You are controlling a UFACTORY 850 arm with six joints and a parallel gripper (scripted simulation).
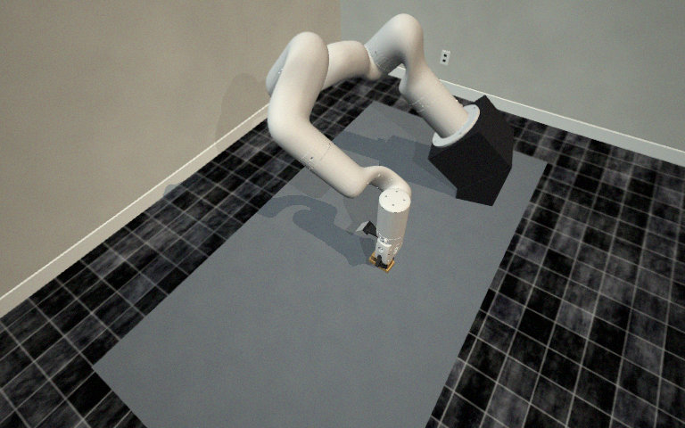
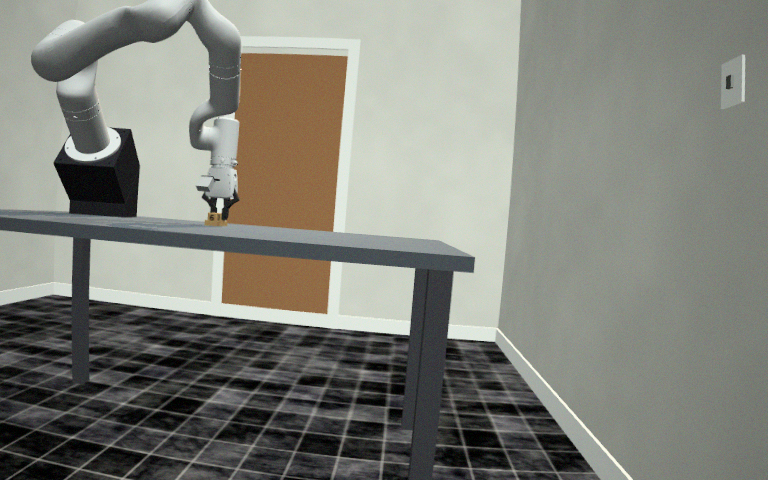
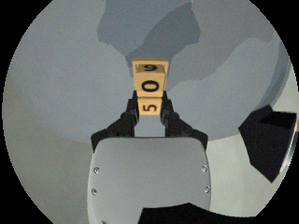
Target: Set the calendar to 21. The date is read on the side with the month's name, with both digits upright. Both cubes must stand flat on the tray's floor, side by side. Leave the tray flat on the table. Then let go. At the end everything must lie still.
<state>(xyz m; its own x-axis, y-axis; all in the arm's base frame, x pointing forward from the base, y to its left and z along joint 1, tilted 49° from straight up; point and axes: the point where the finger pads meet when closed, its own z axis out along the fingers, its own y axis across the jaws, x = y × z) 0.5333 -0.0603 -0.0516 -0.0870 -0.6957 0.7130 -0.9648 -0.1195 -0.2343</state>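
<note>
My gripper is now 30 mm above the orange tray and 20 mm to the left of it.
</note>
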